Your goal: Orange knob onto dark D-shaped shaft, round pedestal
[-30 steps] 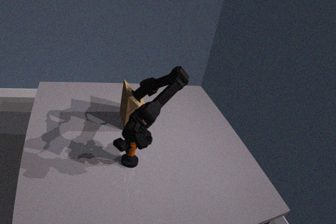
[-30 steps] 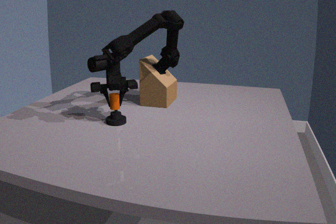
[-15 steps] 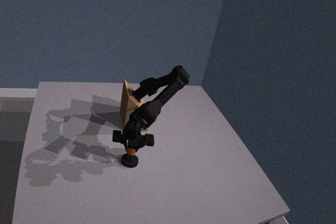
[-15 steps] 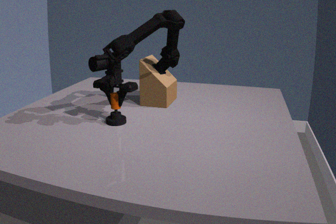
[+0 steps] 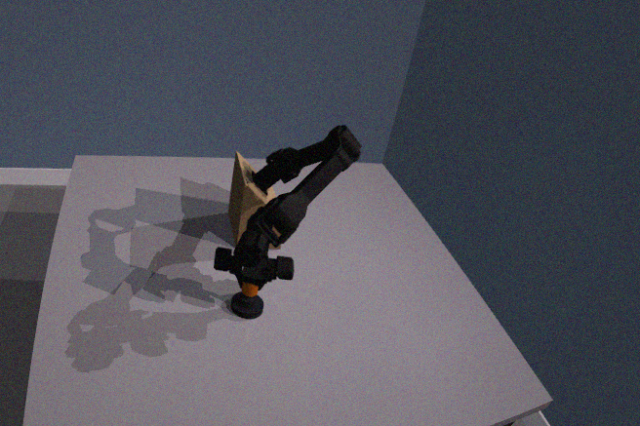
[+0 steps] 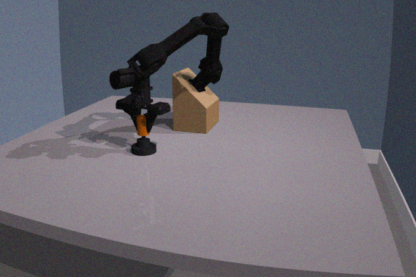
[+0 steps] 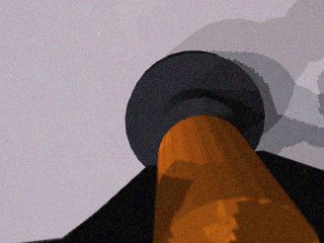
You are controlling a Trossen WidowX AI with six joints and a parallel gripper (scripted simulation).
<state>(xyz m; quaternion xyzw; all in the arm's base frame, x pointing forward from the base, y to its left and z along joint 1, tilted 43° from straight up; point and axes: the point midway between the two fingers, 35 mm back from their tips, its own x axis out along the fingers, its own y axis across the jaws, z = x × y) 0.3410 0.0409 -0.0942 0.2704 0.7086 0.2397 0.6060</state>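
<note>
My gripper tip is 2 cm below the orange knob. Also, from my gripper tip: dark round pedestal (4 cm below).
</note>
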